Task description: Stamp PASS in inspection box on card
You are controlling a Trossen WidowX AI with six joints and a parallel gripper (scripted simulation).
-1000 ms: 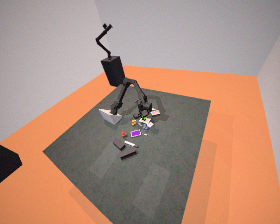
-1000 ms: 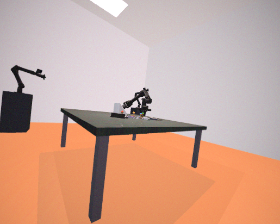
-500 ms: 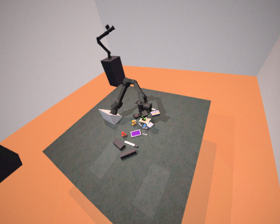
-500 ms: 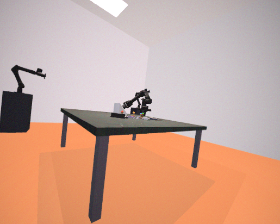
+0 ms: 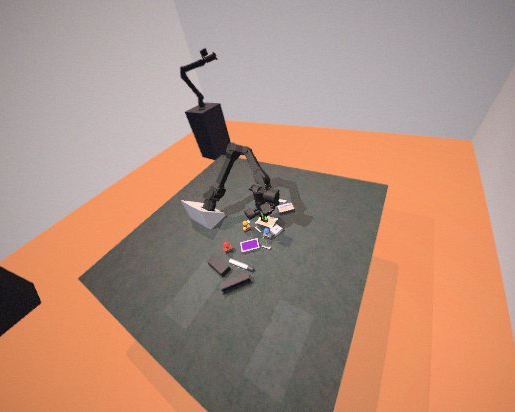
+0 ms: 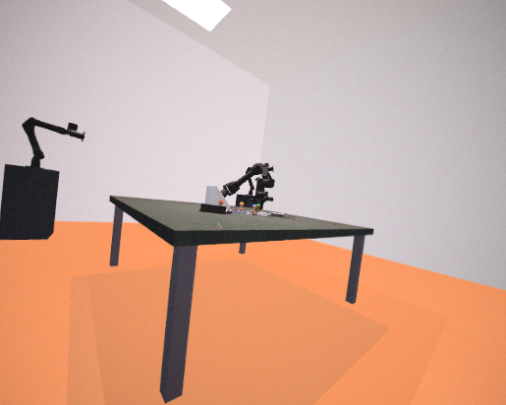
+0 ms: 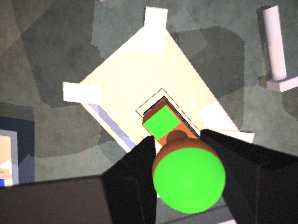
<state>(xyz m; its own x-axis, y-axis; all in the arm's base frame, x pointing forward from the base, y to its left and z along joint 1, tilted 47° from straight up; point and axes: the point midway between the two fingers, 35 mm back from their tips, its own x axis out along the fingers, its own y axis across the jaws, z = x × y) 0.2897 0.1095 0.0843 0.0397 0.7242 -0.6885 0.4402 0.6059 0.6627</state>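
Now: the green-knobbed stamp right at my gripper tip. The rest, counted from my gripper tip: blue-knobbed stamp: 9 cm to the right, 8 cm ahead; card: 3 cm below, 1 cm ahead; orange-knobbed stamp: 10 cm to the right, 5 cm behind.
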